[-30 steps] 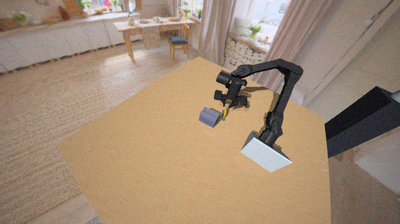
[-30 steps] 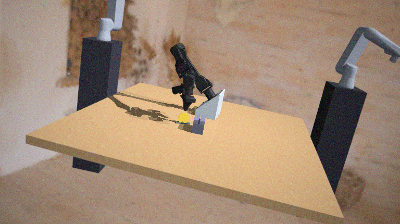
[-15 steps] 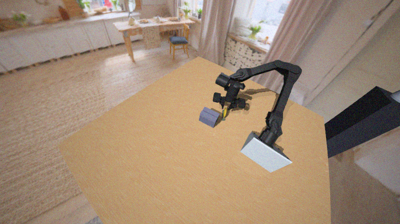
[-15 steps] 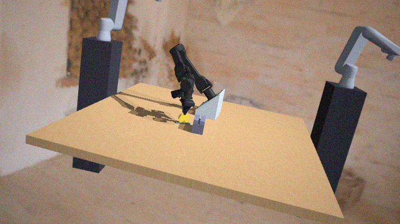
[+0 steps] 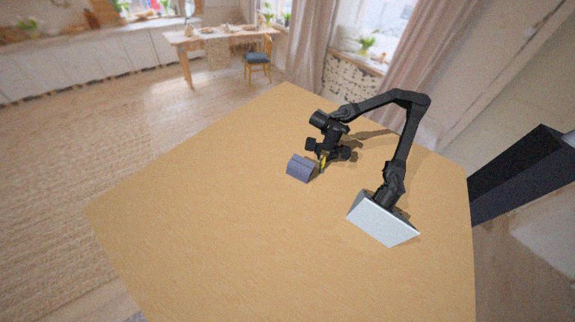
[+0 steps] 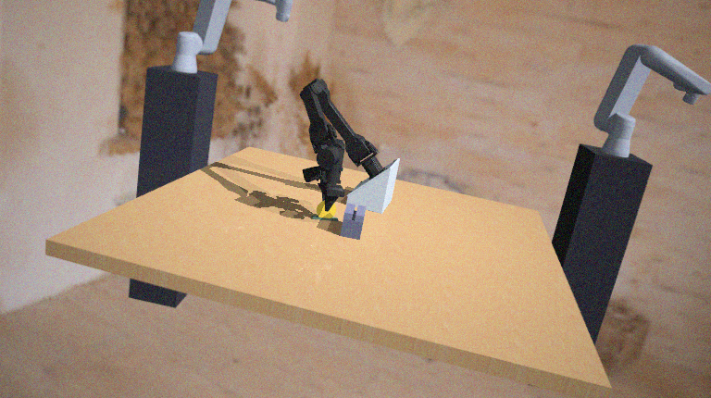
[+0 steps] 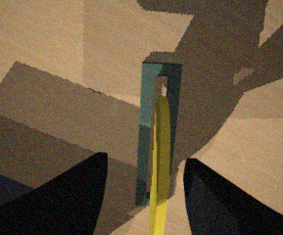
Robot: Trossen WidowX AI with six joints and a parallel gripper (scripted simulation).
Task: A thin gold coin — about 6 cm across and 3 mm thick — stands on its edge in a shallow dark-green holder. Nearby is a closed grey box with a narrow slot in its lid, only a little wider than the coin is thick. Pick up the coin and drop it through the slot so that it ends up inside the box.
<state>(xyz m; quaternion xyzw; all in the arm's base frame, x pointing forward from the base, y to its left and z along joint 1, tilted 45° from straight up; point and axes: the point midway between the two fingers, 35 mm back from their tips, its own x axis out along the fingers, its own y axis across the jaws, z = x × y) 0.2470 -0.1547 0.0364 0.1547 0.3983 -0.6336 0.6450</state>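
Now: gripper tip 1 cm past the thin gold coin.
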